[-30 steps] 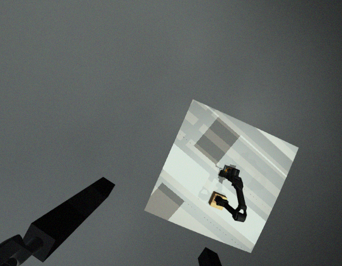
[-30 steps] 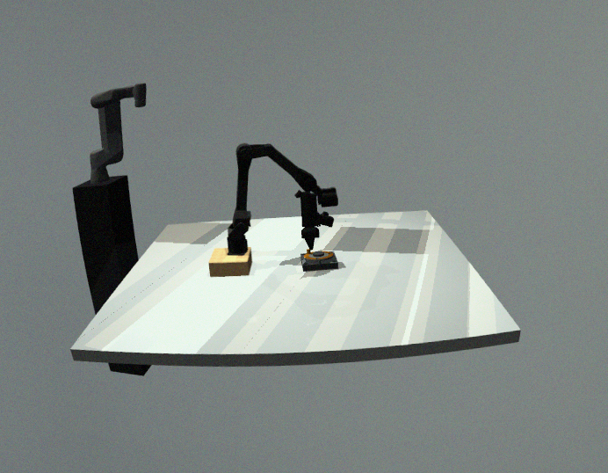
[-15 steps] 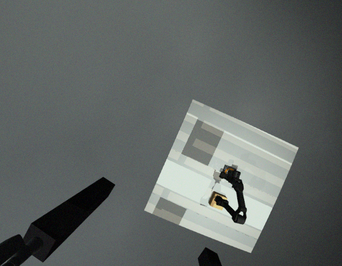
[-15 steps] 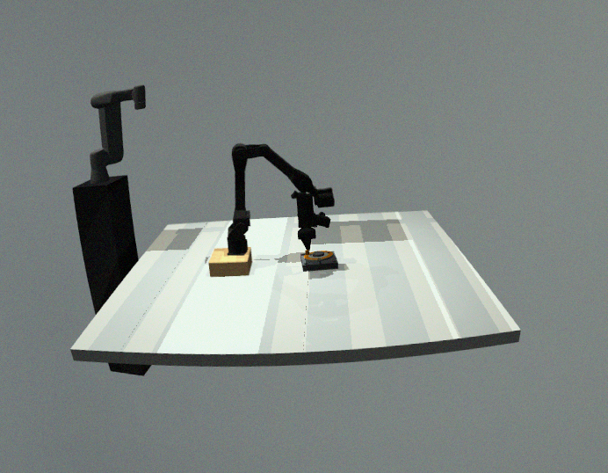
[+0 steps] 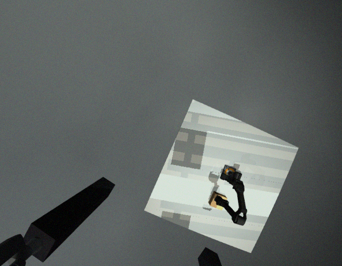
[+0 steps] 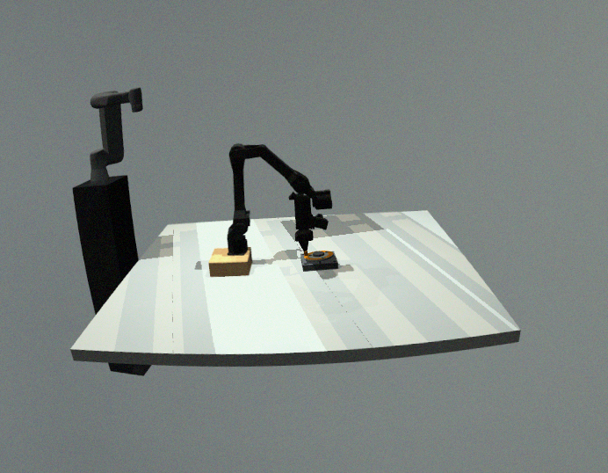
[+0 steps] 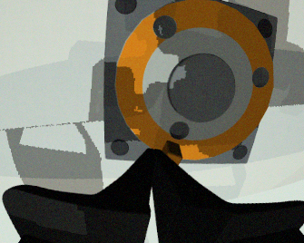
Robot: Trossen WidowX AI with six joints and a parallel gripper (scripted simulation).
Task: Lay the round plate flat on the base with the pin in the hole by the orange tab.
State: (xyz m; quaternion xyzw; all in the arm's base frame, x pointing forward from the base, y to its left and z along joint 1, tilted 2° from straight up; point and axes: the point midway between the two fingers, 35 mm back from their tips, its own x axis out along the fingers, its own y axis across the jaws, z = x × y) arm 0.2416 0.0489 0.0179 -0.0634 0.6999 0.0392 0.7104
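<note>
My gripper tip is 30 mm short of the round plate and 10 mm to the left of it. Also, from my gripper tip: square grey base 50 mm ahead, 20 mm to the right, 20 mm below.
</note>
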